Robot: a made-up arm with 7 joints.
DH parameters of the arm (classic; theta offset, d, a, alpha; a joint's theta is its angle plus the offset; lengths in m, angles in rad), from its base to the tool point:
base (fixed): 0 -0.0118 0.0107 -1.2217
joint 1: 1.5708 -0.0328 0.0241 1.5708
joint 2: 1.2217 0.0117 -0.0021 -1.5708
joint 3: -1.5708 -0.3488 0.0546 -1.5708
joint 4: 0 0.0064 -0.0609 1.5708
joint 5: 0 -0.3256 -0.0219 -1.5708
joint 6: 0 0.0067 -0.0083 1.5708
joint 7: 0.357 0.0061 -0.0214 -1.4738
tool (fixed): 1.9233 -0.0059 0 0
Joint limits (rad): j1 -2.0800..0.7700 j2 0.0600..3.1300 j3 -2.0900..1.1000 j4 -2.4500..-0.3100 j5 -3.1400..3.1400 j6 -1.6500..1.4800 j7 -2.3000..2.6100
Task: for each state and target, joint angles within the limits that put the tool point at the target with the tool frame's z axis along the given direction. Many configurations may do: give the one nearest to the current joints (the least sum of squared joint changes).
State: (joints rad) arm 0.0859 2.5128 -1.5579 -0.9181 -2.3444 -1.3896 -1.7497
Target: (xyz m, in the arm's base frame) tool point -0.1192 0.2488 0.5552 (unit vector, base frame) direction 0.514 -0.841 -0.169
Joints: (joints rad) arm -0.0955 2.9823 -2.0742 -0.5002 -2.6882 -0.8311 -2.3000
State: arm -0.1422 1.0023 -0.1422 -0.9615 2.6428 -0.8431 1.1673
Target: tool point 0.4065 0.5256 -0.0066 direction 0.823 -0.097 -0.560
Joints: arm -0.5549 1.4391 -0.2010 -0.6623 2.5169 -0.6678 0.7949
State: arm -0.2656 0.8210 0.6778 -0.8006 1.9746 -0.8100 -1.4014
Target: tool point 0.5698 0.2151 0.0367 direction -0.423 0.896 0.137
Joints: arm -0.7630 0.9744 0.0588 -1.4786 1.7430 -0.2629 -1.6527
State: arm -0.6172 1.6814 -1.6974 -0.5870 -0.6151 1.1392 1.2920
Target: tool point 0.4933 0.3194 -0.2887 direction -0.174 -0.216 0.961
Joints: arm -0.9823 1.2515 -1.7771 -1.1858 -0.8091 1.0088 0.7873
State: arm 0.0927 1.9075 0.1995 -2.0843 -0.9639 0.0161 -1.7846
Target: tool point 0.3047 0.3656 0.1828 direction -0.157 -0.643 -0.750
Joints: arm 0.1813 1.5523 0.6803 -1.7224 -0.8696 -0.3677 -1.7583
